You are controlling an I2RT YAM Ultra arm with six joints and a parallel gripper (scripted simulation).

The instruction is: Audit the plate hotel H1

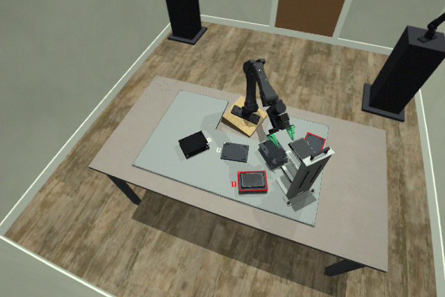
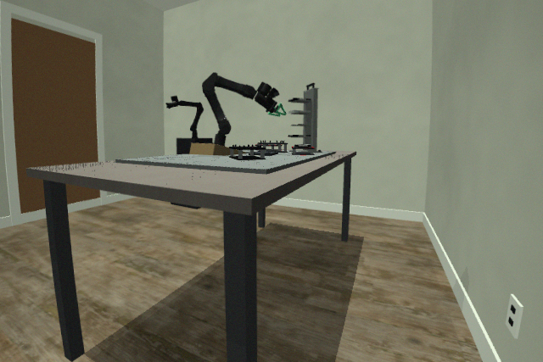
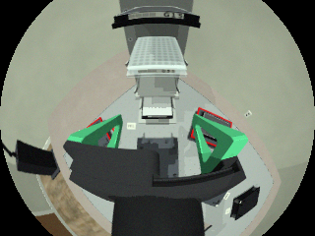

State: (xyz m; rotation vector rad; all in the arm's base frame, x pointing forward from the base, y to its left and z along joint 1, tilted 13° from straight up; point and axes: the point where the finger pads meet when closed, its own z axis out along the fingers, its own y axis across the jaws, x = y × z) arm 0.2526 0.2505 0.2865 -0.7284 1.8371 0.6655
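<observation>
The pale plate labelled G51 lies 80 mm ahead of my hand, 90 mm to the left of it and 20 mm above it.
</observation>
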